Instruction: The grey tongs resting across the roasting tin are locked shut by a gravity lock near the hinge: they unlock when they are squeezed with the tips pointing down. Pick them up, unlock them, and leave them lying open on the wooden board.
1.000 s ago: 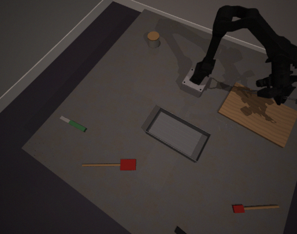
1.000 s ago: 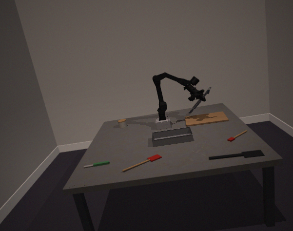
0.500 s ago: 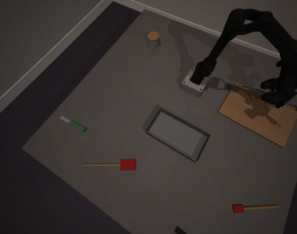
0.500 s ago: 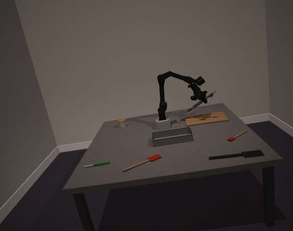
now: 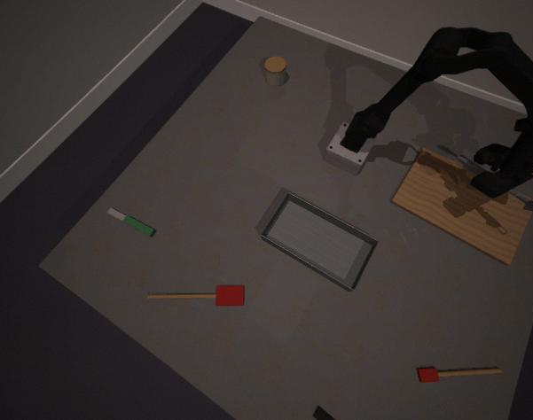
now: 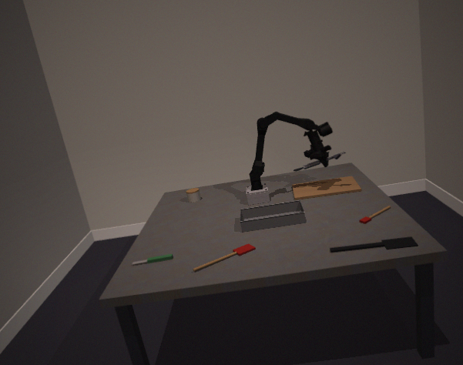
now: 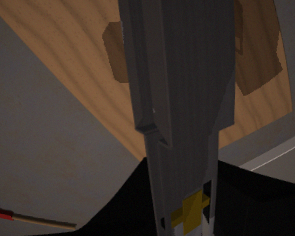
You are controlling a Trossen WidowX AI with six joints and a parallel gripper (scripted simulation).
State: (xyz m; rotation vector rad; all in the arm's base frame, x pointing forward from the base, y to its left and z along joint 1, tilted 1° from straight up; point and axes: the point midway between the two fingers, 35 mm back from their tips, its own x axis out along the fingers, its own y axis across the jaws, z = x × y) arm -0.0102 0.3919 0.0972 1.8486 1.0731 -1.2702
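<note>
The yellow lock piece is 4 cm above my gripper tip, 1 cm to the right of it and 1 cm behind it. Also, from my gripper tip: wooden board: 13 cm below, 3 cm behind, 2 cm to the right; then black spatula: 71 cm ahead, 14 cm below, 9 cm to the left; then roasting tin: 34 cm ahead, 32 cm to the right, 11 cm below.
</note>
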